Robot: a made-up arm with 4 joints.
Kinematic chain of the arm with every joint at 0, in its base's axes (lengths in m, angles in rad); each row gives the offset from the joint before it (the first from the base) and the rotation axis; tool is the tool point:
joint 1: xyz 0 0 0.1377 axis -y
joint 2: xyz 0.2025 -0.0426 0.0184 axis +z
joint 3: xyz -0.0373 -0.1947 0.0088 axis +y
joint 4: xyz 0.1 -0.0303 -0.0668 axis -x
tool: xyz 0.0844 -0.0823 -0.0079
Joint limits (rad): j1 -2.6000..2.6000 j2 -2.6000..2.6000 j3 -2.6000..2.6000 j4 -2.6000..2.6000
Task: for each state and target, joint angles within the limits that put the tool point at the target. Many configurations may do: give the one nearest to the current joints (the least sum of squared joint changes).
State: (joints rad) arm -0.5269 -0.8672 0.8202 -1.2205
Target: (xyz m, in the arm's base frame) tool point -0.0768 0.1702 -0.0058
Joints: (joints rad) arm -0.4377 -1.7230 1.5339 -1.2795
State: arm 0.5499 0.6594 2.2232 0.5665
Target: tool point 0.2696 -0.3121 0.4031
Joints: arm 1.1492 0.9107 1.9942 0.8764
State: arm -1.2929 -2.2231 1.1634 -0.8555
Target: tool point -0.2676 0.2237 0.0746
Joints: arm -2.1512 -2.6000 1.3131 -1.4179
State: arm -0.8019 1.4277 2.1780 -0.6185
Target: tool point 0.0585 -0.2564 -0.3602
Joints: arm -1.2395 1.5608 1.9134 -0.5809
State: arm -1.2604 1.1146 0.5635 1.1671
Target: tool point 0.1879 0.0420 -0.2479
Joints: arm -0.9612 1.3954 0.6029 1.9350
